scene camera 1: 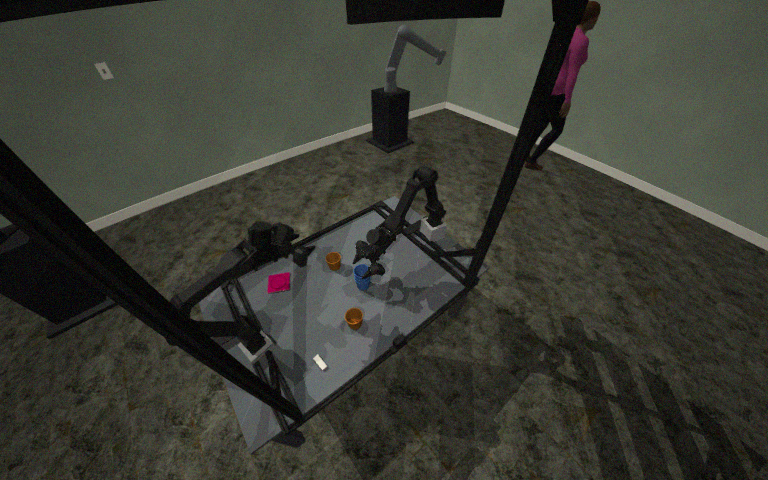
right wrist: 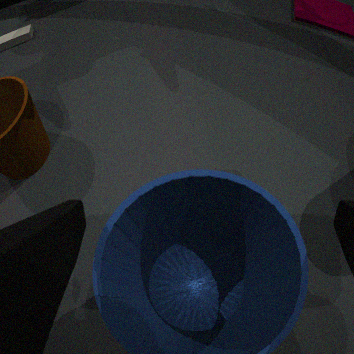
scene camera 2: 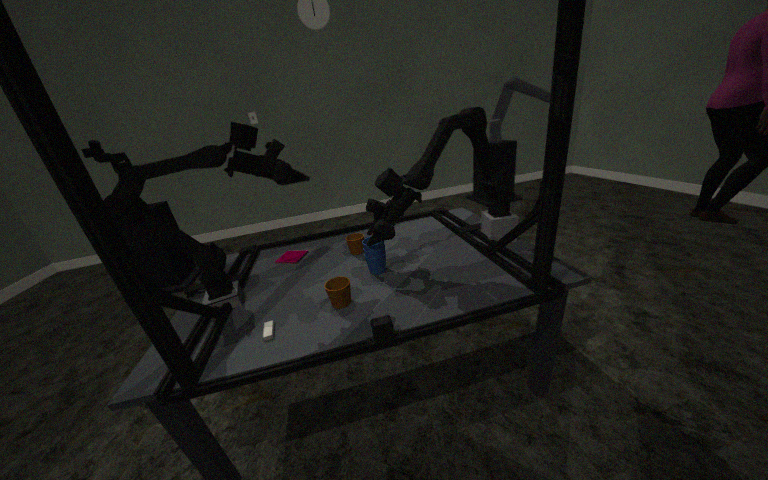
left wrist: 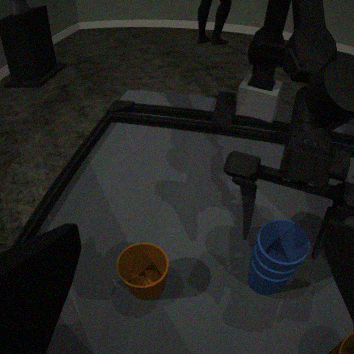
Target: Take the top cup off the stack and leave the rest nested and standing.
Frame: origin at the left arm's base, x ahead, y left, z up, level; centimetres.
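Seen in the pictures: left gripper, fingertip midpoint: (scene camera 1: 306, 241) (scene camera 2: 306, 177) (left wrist: 205, 237); right gripper, fingertip midpoint: (scene camera 1: 357, 271) (right wrist: 215, 214) (scene camera 2: 367, 239) (left wrist: 278, 248); left arm's base at its link origin: (scene camera 1: 255, 343) (scene camera 2: 220, 292); right arm's base at its link origin: (scene camera 1: 434, 221) (scene camera 2: 499, 213) (left wrist: 261, 83).
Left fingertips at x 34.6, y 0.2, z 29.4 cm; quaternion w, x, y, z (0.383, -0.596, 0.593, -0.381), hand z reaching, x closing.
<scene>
Pixels of each thing's top centre, then the offset from my left fingertips to it. "spot": a spot on its surface instead. Level surfaces: height alone.
- table at its surface level: dz -33.6 cm
- stack at its top centre: (left wrist: 144, 263) (scene camera 2: 355, 236) (scene camera 1: 333, 257) dy +6.0, dx +13.9, dz -26.9 cm
- pink square at a spot on its surface: (right wrist: 326, 14) (scene camera 2: 295, 256) (scene camera 1: 282, 281) spot: dy +18.6, dx -9.2, dz -32.8 cm
- white block at its top centre: (right wrist: 10, 35) (scene camera 2: 268, 328) (scene camera 1: 319, 362) dy -23.4, dx -22.5, dz -32.4 cm
A stack of nested blue cups (scene camera 1: 362, 277) (scene camera 2: 375, 257) (left wrist: 277, 256) (right wrist: 200, 263) stands upright near the middle of the table (scene camera 1: 411, 267). My right gripper (scene camera 1: 369, 270) (scene camera 2: 378, 237) (left wrist: 278, 248) is open. It is low over the stack, with one finger on each side of the top cup's rim and nothing gripped. In the right wrist view I look straight down into the top cup. My left gripper (scene camera 1: 303, 253) (scene camera 2: 293, 177) is open and empty, held high at the table's left side, far from the stack.
Two single orange cups stand on the table, one behind the stack (scene camera 1: 334, 260) (scene camera 2: 354, 243) (left wrist: 142, 270) and one in front (scene camera 1: 354, 318) (scene camera 2: 338, 291) (right wrist: 17, 130). A pink square (scene camera 1: 278, 282) (scene camera 2: 292, 256) (right wrist: 326, 14) and a white block (scene camera 1: 320, 362) (scene camera 2: 268, 330) lie at the left. A black post (scene camera 1: 520, 152) rises at the right corner.
</scene>
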